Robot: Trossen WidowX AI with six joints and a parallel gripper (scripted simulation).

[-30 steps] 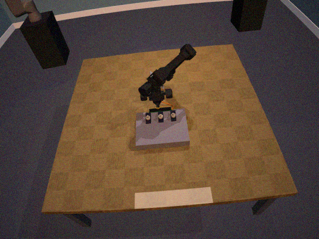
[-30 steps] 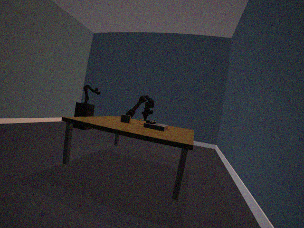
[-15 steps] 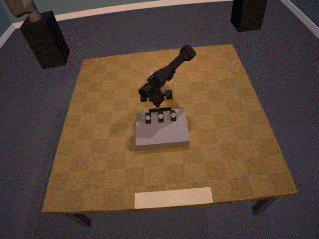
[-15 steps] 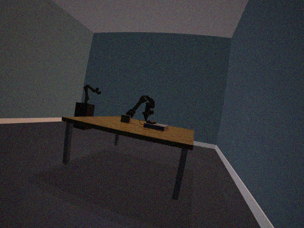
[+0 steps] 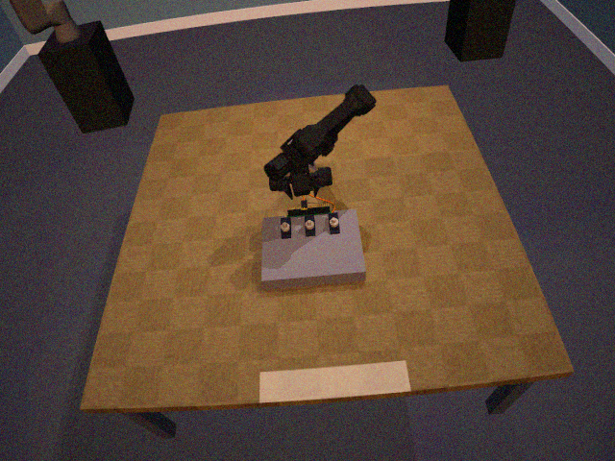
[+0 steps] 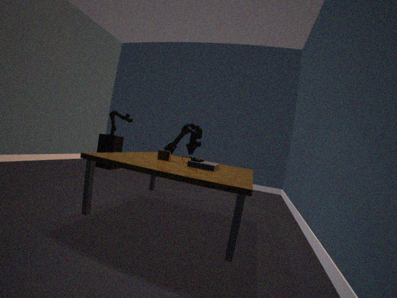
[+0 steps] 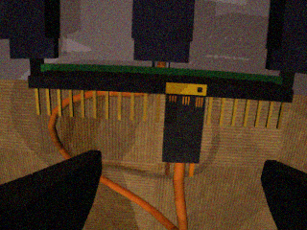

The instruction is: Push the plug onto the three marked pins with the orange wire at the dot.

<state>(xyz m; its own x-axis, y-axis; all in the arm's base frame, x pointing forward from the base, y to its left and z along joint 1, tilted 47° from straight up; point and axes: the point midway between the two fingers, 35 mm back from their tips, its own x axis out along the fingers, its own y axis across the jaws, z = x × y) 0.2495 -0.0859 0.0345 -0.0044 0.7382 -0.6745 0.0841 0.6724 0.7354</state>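
Right now the yellow band is 30 mm ahead of my gripper tip and 20 mm below it. The rest, counted from my gripper tip: dark dot (30 mm ahead, 10 mm to the right, 20 mm below); servo (80 mm ahead, 10 mm to the left, 50 mm below); pin row (30 mm ahead, 10 mm to the left, 40 mm below).
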